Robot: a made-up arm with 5 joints. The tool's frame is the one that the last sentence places.
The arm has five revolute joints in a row. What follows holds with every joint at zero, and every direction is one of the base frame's. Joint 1 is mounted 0.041 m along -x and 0.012 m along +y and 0.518 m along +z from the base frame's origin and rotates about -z. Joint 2 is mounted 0.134 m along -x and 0.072 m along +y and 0.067 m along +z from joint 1 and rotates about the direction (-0.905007, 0.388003, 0.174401). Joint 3 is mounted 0.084 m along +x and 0.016 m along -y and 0.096 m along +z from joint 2 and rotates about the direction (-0.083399, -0.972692, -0.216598). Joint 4 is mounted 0.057 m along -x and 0.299 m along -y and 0.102 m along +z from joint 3 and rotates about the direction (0.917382, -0.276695, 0.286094). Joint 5 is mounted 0.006 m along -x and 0.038 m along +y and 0.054 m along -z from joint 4 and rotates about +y. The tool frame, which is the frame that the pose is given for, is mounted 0.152 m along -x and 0.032 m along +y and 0.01 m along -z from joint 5; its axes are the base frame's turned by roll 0.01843, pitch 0.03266 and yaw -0.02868 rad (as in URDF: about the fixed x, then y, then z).
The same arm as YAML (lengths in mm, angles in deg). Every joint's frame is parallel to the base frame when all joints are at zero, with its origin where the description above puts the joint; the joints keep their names.
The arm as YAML. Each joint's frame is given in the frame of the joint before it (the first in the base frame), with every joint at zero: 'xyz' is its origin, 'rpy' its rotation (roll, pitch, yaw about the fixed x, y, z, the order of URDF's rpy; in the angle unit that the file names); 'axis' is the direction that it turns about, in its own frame. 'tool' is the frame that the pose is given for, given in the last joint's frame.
units:
  length: mm
  angle: deg
joints:
  - name: joint 1
    type: revolute
    origin:
      xyz: [-41.0, 12.0, 518.0]
      rpy: [0.0, 0.0, 0.0]
    axis: [0.0, 0.0, -1.0]
  - name: joint 2
    type: revolute
    origin:
      xyz: [-134.0, 72.0, 67.0]
      rpy: [0.0, 0.0, 0.0]
    axis: [-0.905007, 0.388003, 0.174401]
  - name: joint 3
    type: revolute
    origin:
      xyz: [84.0, -16.0, 96.0]
      rpy: [0.0, 0.0, 0.0]
    axis: [-0.083399, -0.972692, -0.216598]
  - name: joint 4
    type: revolute
    origin:
      xyz: [-57.0, -299.0, 102.0]
      rpy: [0.0, 0.0, 0.0]
    axis: [0.917382, -0.276695, 0.286094]
  - name: joint 5
    type: revolute
    origin:
      xyz: [-6.0, 38.0, -54.0]
      rpy: [0.0, 0.0, 0.0]
    axis: [0.0, 1.0, 0.0]
tool:
  origin:
    xyz: [-152.0, 32.0, -10.0]
    rpy: [1.06, 1.87, -1.64]

